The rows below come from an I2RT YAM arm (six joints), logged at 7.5 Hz.
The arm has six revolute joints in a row. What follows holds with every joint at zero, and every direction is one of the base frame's. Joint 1 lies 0.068 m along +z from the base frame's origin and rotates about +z. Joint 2 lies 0.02 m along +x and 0.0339 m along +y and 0.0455 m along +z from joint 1 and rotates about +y. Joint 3 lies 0.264 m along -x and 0.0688 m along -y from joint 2 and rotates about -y. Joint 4 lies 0.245 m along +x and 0.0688 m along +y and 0.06 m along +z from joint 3 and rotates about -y. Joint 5 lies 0.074 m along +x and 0.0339 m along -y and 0.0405 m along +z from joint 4 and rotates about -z. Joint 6 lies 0.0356 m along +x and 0.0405 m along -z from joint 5 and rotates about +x. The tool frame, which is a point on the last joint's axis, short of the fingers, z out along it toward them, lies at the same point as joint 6; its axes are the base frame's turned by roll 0, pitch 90 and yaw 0 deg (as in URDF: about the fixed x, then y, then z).
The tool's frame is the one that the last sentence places.
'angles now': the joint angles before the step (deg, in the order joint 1, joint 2, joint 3, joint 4, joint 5, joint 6). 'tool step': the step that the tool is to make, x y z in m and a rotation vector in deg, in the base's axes. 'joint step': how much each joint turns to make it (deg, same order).
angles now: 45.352, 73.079, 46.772, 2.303, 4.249, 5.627
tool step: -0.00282, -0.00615, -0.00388, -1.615, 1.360, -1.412
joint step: -0.338, -1.103, -0.799, -2.433, 1.047, 0.299
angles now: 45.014, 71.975, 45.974, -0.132, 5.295, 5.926
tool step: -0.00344, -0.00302, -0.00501, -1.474, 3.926, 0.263
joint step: -0.081, -0.350, 0.149, -4.431, -1.119, 1.370
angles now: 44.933, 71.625, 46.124, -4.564, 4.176, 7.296
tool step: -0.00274, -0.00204, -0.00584, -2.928, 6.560, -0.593
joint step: -0.018, 0.687, 1.648, -7.833, -0.933, 2.455
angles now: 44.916, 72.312, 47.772, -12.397, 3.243, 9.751
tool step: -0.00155, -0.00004, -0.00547, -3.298, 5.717, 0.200
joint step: 0.067, 1.453, 1.914, -6.894, -1.200, 1.218
